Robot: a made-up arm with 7 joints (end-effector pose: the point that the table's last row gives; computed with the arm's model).
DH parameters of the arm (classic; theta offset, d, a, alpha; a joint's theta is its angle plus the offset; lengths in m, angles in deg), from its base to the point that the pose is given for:
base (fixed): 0 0 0 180
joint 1: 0 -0.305 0 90
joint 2: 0 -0.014 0 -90
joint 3: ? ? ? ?
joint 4: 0 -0.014 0 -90
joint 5: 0 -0.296 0 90
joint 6: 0 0 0 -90
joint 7: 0 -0.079 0 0
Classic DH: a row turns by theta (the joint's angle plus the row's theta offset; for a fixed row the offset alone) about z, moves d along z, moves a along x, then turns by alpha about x.
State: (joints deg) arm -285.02 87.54 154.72 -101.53 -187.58 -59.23 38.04
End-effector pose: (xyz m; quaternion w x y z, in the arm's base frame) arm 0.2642 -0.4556 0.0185 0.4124 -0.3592 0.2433 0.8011
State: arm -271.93 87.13 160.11 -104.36 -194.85 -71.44 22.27
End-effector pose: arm 0.1099 -0.4990 0.0186 0.6136 -0.3255 0.3485 0.6293
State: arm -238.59 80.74 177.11 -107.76 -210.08 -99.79 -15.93
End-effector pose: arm -0.2895 -0.4273 0.0947 0.6947 -0.2644 0.6625 0.0926
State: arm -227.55 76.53 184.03 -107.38 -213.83 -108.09 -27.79
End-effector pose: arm -0.4005 -0.3471 0.1482 0.5936 -0.2516 0.7633 -0.0403
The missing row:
joint 3: 0 -0.497 0 90
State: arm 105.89 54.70 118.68 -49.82 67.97 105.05 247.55
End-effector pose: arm 0.0292 -0.6101 0.6930 0.1850 0.4161 -0.8738 0.1706
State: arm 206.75 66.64 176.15 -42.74 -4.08 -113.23 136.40
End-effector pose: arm -0.6178 0.2881 0.3475 0.7740 -0.0056 -0.3681 -0.5152
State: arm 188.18 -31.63 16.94 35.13 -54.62 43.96 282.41
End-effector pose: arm 0.2134 0.0212 1.0779 0.2829 -0.7847 0.5158 -0.1955
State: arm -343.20 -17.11 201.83 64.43 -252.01 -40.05 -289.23
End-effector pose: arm -0.4479 0.2148 0.8201 0.0349 -0.6569 0.0353 -0.7524
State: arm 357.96 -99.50 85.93 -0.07 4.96 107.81 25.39
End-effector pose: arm -0.7522 -0.1167 0.1631 0.6608 -0.7193 -0.0228 0.2131
